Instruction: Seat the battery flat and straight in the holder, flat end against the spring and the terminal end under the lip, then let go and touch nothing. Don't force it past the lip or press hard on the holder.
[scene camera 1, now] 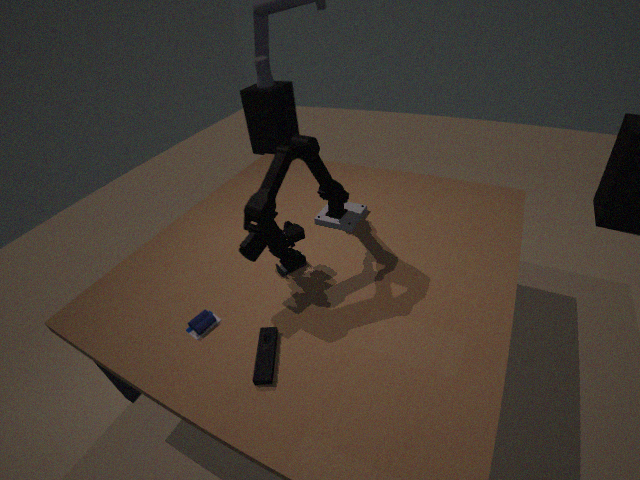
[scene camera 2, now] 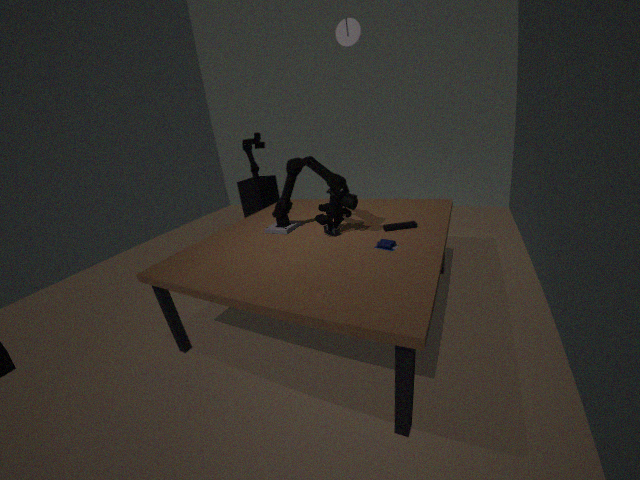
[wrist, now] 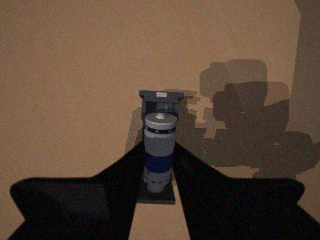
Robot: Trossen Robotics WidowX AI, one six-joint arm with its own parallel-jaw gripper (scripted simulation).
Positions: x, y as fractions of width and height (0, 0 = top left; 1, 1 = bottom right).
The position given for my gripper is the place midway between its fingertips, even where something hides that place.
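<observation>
I can see my gripper (scene camera 1: 0.46, 0.55) from out in the scene, and looking from my wrist I find the gripper (wrist: 0.50, 0.61) again. The wrist view also gives me a battery (wrist: 0.50, 0.54).
</observation>
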